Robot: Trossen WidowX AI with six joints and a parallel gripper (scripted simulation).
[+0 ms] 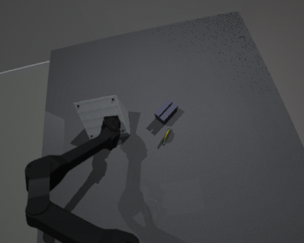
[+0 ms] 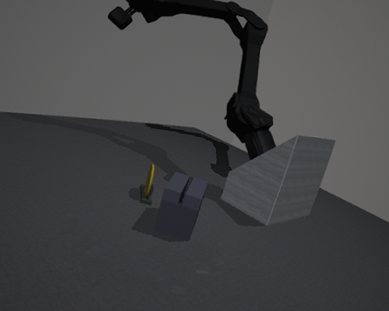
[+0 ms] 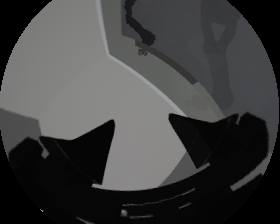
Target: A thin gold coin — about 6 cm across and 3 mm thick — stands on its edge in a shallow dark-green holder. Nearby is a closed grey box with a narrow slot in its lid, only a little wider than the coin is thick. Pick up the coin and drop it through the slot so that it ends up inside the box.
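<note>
Right now my gripper tip is 500 mm to the right of the gold coin, 320 mm above it and 150 mm short of it.
</note>
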